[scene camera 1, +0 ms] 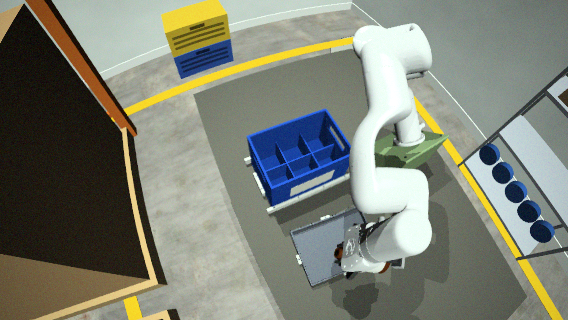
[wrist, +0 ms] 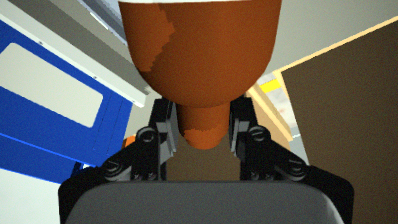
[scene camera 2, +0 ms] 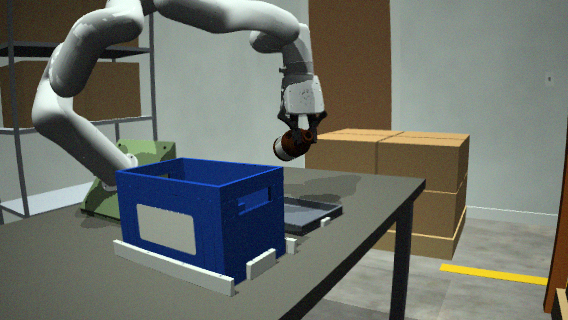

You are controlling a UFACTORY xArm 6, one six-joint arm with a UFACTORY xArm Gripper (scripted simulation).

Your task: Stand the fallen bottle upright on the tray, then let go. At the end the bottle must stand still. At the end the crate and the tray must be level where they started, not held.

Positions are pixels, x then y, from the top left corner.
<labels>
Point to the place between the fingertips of my gripper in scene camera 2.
305,144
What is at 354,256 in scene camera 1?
My gripper.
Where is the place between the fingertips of my gripper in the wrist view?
203,95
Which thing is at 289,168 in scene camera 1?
A blue crate.
</labels>
